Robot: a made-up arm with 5 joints.
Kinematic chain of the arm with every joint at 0, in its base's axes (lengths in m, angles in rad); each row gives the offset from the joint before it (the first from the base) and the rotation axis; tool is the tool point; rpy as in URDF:
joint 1: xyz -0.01 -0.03 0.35 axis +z
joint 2: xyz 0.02 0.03 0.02 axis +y
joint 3: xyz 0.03 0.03 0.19 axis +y
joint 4: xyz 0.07 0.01 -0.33 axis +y
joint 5: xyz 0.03 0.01 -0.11 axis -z
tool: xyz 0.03 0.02 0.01 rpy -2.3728 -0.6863 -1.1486
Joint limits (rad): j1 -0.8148..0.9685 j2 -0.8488..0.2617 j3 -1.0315..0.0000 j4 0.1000..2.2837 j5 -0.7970..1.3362
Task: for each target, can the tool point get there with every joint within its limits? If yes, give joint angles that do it. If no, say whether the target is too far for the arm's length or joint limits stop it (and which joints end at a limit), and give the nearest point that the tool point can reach.
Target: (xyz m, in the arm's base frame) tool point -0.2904 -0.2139 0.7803
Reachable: no: joint limits stop it (at a limit: joint 1, joint 2, joint 3, joint 4, joint 5) | nearest point 0.1695 -0.1396 0.5711 | short by 0.511 m
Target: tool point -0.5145 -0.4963 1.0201
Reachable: no: too far | nearest point 0.2199 -0.1930 0.7613 | short by 0.836 m
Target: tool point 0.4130 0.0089 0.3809
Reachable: yes | joints -0.0500 -0.1463 -0.9422 0.9446 1.1757
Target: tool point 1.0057 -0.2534 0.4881
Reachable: no: too far | nearest point 0.4769 -0.1371 0.4254 | short by 0.545 m
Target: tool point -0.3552 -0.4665 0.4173
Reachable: no: joint limits stop it (at a limit: joint 1, joint 2, joint 3) | nearest point -0.0911 -0.0147 0.2462 | short by 0.551 m
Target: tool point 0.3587 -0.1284 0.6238
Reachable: yes | joints -0.5140 -0.6815 -0.9122 0.4983 0.1411
